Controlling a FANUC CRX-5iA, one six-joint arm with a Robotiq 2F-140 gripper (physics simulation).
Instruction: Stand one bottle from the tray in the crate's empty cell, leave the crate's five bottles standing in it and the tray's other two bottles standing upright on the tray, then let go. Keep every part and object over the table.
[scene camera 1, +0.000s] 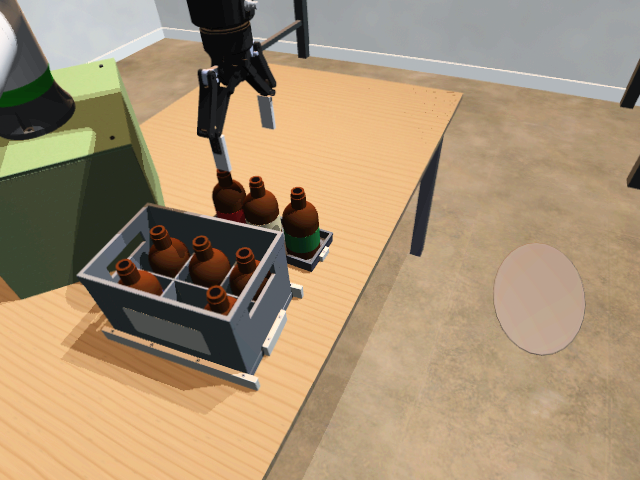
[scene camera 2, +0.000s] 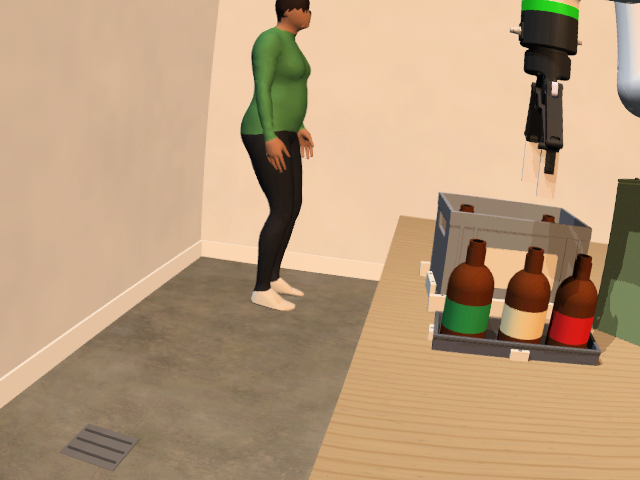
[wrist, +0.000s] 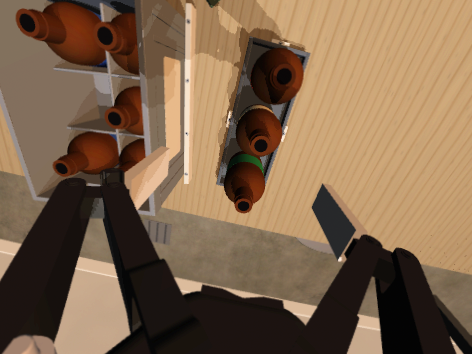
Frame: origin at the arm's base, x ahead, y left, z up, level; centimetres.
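Where they show: gripper, fingertip midpoint: (scene camera 1: 248, 147) (scene camera 2: 536, 189) (wrist: 243, 179); arm's base at its link origin: (scene camera 1: 35, 115).
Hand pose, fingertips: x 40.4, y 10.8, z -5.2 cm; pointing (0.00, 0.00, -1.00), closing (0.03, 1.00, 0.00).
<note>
Things, the pixels of their top centre, and the offset from my fingertips. Level surfaces: height alone.
- tray at its top centre: (scene camera 2: 518, 331) (wrist: 256, 127) (scene camera 1: 266, 229) dx -0.6, dy +1.9, dz -22.1 cm
- red-labelled at its top centre: (wrist: 284, 76) (scene camera 2: 585, 255) (scene camera 1: 222, 169) dx -9.4, dy +2.4, dz -8.7 cm
- cream-labelled at its top centre: (wrist: 260, 145) (scene camera 2: 536, 248) (scene camera 1: 255, 179) dx -1.0, dy +1.8, dz -8.7 cm
- green-labelled at its top centre: (scene camera 2: 478, 240) (wrist: 243, 206) (scene camera 1: 297, 190) dx +8.4, dy +1.5, dz -8.7 cm
- grey crate at its top centre: (wrist: 73, 113) (scene camera 1: 182, 253) (scene camera 2: 514, 209) dx -0.8, dy -21.4, dz -7.2 cm
- pale rail at its top centre: (scene camera 1: 174, 352) dx +0.0, dy -31.2, dz -21.7 cm
- table at its surface level: dz -24.7 cm
My gripper (scene camera 1: 248, 147) (scene camera 2: 538, 180) (wrist: 243, 179) is open and empty, with its fingertips above the bottle tops. In the wrist view one finger overlaps the crate's corner. The tray (scene camera 1: 310, 262) (scene camera 2: 480, 347) (wrist: 242, 95) holds three upright bottles in a row: red-labelled (scene camera 1: 229, 198) (scene camera 2: 573, 310) (wrist: 277, 75), cream-labelled (scene camera 1: 261, 206) (scene camera 2: 526, 310) (wrist: 260, 130) in the middle, and green-labelled (scene camera 1: 301, 222) (scene camera 2: 467, 304) (wrist: 245, 180). The grey crate (scene camera 1: 111, 304) (scene camera 2: 439, 258) (wrist: 155, 75) holds five bottles. Its empty cell (scene camera 1: 193, 297) (wrist: 85, 97) is the middle one of the row farther from the tray.
A green pedestal (scene camera 1: 67, 222) (scene camera 2: 628, 258) stands beside the crate. A pale rail (scene camera 1: 180, 356) and small blocks border the crate. The table (scene camera 1: 330, 134) (scene camera 2: 465, 413) has its long edge near the crate and tray. A person (scene camera 2: 279, 93) stands beyond the table.
</note>
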